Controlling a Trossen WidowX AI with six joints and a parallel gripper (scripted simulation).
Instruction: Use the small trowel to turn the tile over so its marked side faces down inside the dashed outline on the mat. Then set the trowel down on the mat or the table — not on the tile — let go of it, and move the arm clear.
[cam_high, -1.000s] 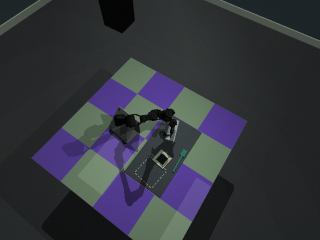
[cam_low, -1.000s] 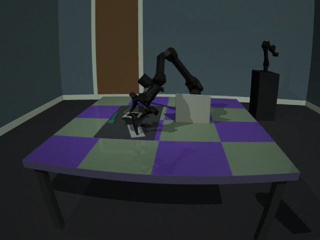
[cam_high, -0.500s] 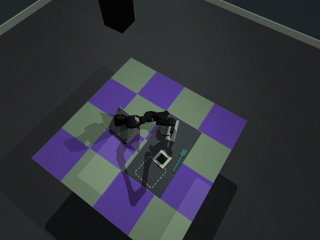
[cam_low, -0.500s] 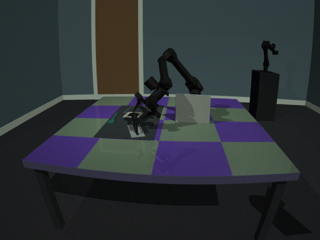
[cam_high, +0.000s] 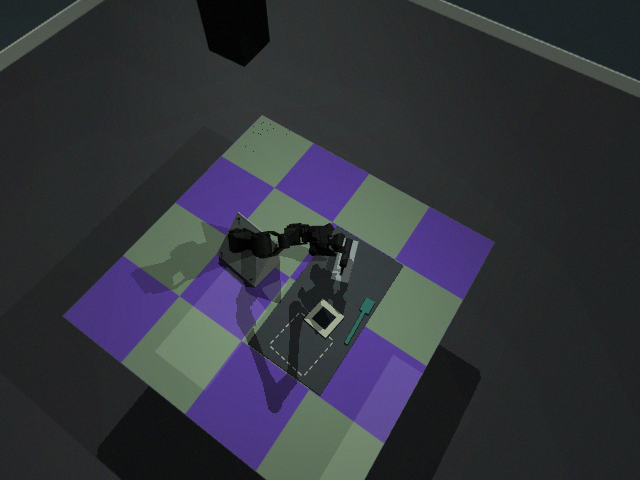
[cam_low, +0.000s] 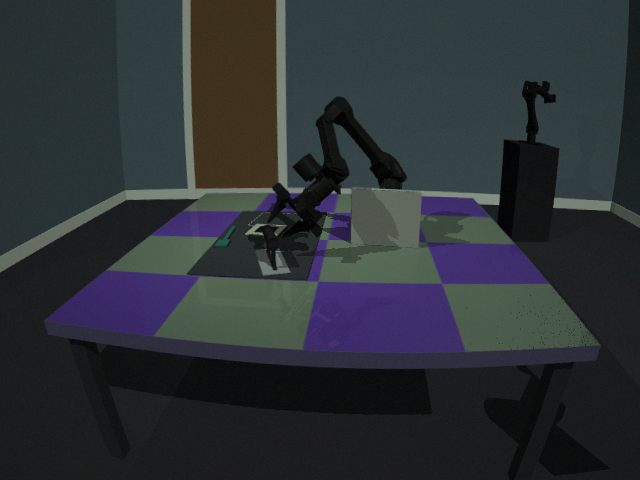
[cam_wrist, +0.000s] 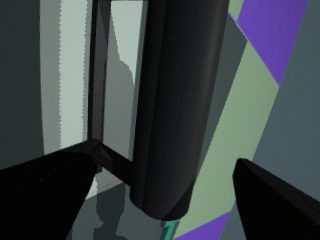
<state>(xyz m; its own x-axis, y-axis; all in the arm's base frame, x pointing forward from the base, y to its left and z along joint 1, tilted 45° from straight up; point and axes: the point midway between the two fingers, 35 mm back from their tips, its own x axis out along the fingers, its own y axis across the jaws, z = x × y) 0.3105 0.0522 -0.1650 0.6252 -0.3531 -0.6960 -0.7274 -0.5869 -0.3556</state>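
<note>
The green trowel lies 19 cm ahead of my gripper tip, 16 cm to the right of it and 8 cm below it. Also, from my gripper tip: dark mat: 5 cm ahead, 18 cm to the right, 11 cm below; then tile: 7 cm ahead, 25 cm to the right, 8 cm below.
</note>
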